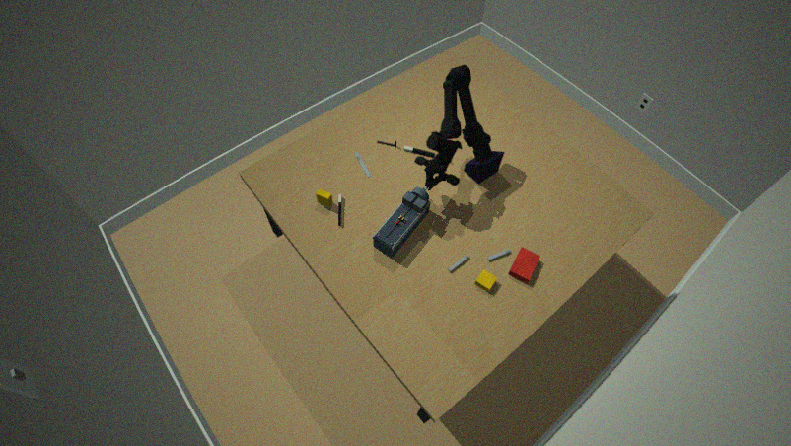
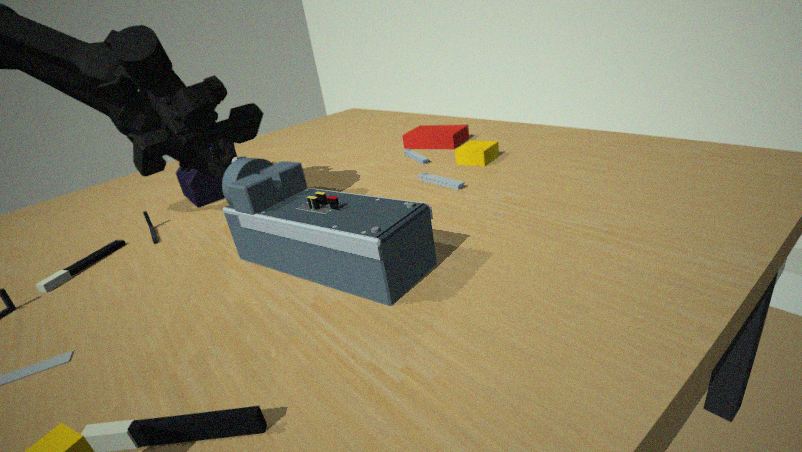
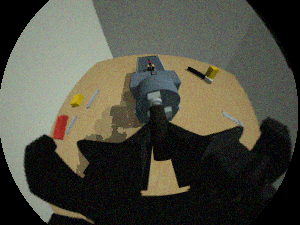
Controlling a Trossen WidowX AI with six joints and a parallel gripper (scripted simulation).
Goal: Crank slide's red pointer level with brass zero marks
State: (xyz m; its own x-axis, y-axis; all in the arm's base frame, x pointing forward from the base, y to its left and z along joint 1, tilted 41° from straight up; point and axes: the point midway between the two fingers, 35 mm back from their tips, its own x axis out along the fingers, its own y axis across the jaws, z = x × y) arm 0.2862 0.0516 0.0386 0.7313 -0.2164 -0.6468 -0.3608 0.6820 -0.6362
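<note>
Now: the red pointer 180 mm ahead of my gripper tip, 70 mm to the left of it and 10 mm below it. From my gripper tip the other things lie so: red block (440 mm to the left, 160 mm behind, 80 mm below); then dark crank handle (30 mm above, 20 mm behind, 10 mm to the right); then grey bar (310 mm to the right, 120 mm ahead, 90 mm below).
</note>
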